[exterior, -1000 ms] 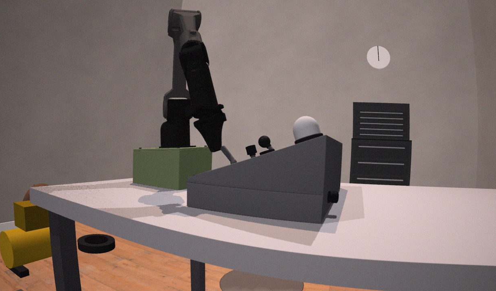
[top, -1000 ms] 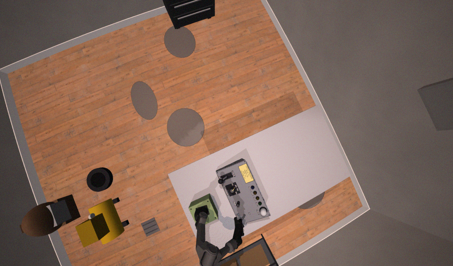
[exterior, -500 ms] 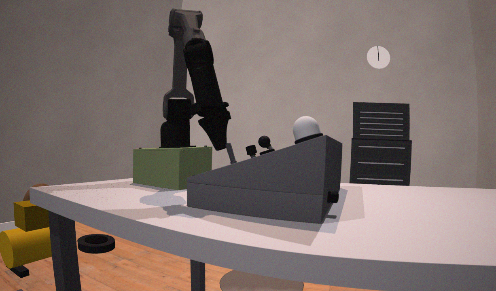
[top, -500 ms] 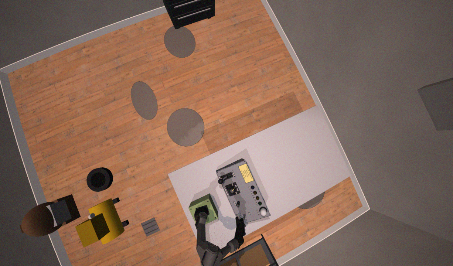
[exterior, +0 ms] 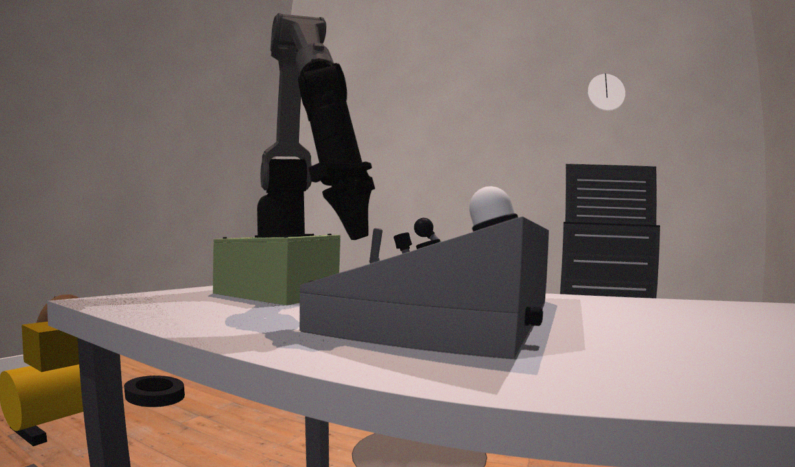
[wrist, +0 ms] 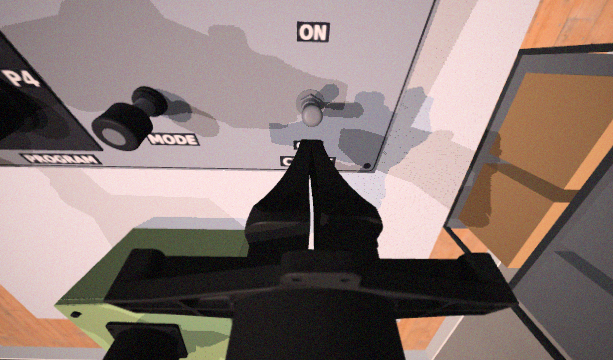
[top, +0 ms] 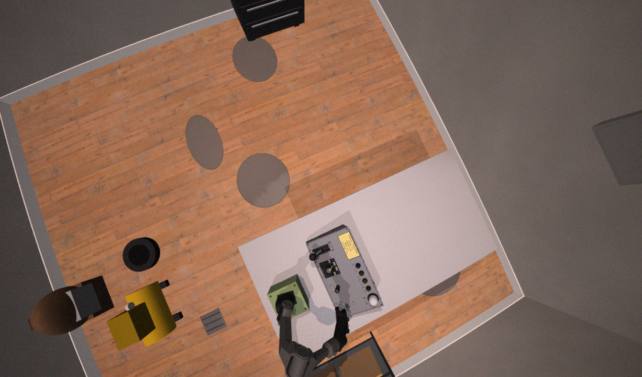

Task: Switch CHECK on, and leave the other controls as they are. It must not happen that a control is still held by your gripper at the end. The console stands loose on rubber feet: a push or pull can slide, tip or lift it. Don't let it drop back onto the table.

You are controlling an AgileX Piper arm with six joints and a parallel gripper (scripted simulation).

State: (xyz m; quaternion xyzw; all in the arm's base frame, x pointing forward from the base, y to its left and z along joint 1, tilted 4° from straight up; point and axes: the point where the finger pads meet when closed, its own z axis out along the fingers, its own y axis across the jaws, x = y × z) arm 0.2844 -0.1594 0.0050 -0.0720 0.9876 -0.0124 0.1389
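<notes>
My gripper is now 2 cm short of the check toggle and 2 cm above it. Also, from my hand: program dial: 25 cm to the left, 2 cm below; then grey console: 19 cm to the left, 4 cm below, 2 cm ahead; then mode knob: 12 cm to the left, 2 cm below.
</notes>
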